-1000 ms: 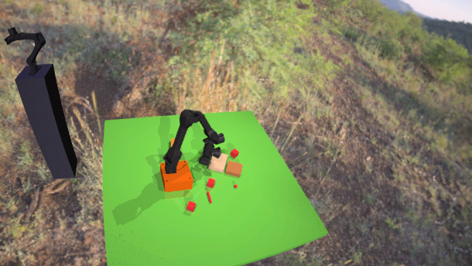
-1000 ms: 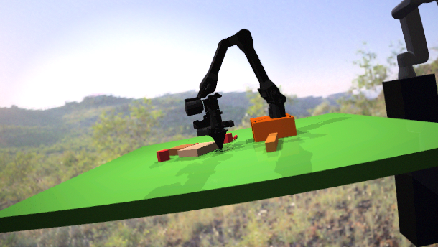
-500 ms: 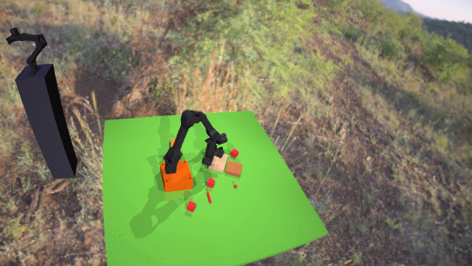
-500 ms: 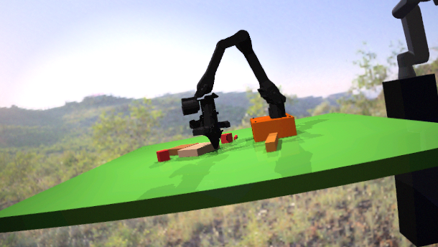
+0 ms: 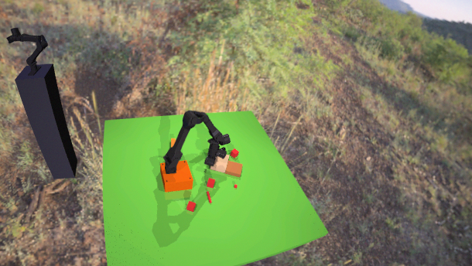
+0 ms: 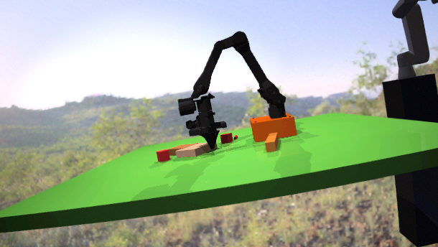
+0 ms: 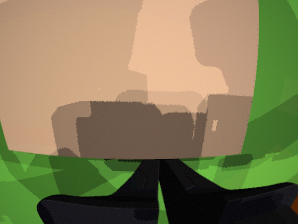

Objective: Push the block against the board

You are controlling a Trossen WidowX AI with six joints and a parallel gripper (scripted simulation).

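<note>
Now: gripper tip 70 mm short of the tan flat piece, 10 mm to the left of it and 10 mm below it. Also, from my gripper tip: brown flat piece 140 mm ahead, 80 mm to the right, 10 mm above; small orange block 230 mm behind, 140 mm to the left, 10 mm above; thin red bar 90 mm behind, 270 mm to the right.
</note>
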